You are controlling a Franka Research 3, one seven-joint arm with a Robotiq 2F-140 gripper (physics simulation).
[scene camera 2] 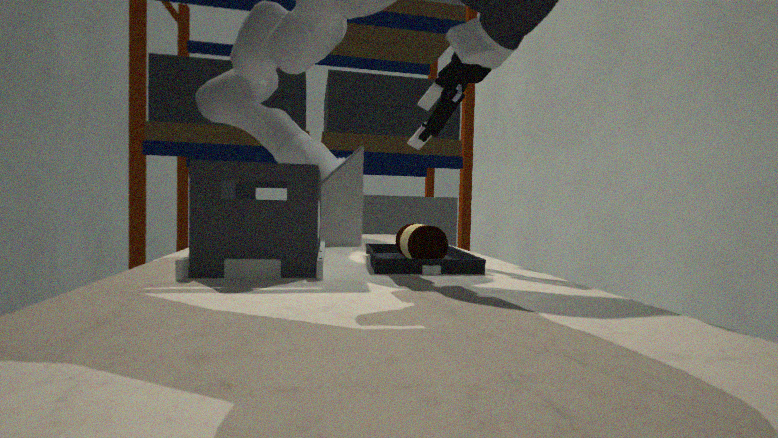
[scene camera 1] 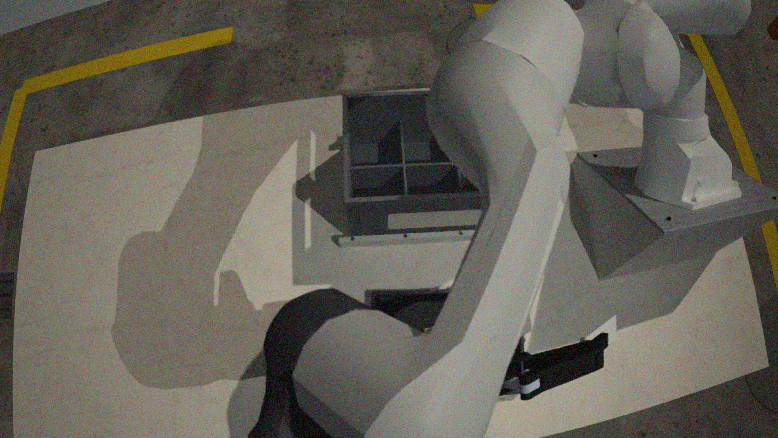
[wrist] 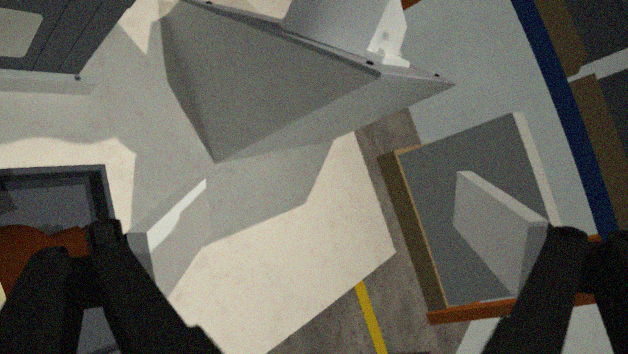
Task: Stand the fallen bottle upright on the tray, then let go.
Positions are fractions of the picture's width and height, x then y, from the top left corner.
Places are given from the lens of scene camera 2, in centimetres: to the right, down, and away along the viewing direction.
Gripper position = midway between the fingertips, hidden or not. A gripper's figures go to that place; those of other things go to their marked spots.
gripper (scene camera 2: 0.54, 0.29): 7, -21, 89
brown bottle (scene camera 2: 0.53, 0.55): 5, 4, 71
